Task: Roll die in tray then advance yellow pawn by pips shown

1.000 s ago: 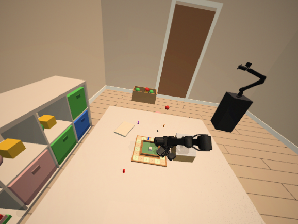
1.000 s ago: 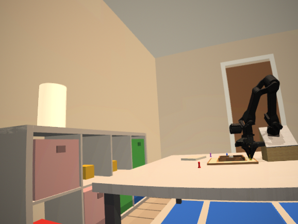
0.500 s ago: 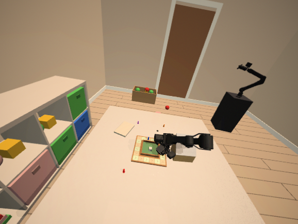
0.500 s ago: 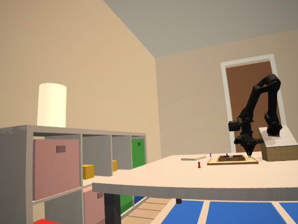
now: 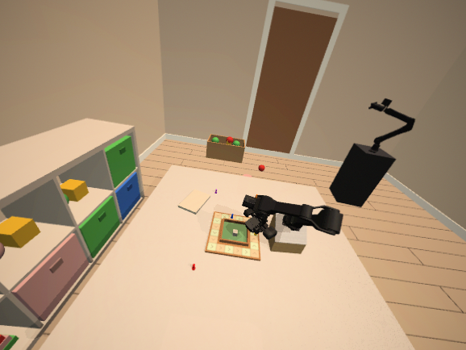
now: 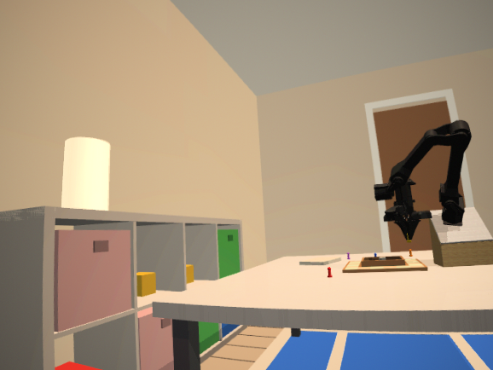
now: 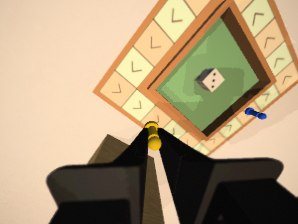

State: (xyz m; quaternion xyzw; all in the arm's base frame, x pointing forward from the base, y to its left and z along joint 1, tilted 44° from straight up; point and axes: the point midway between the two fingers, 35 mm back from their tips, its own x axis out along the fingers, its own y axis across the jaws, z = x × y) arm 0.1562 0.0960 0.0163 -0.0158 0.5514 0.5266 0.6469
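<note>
Right now the white die is 100 mm ahead of my gripper tip, 80 mm below it and 40 mm to the right of it. The rest, counted from my gripper tip: green tray: 110 mm ahead, 100 mm below, 50 mm to the right; yellow pawn: 10 mm above; blue pawn: 160 mm to the right, 140 mm ahead, 80 mm below.
</note>
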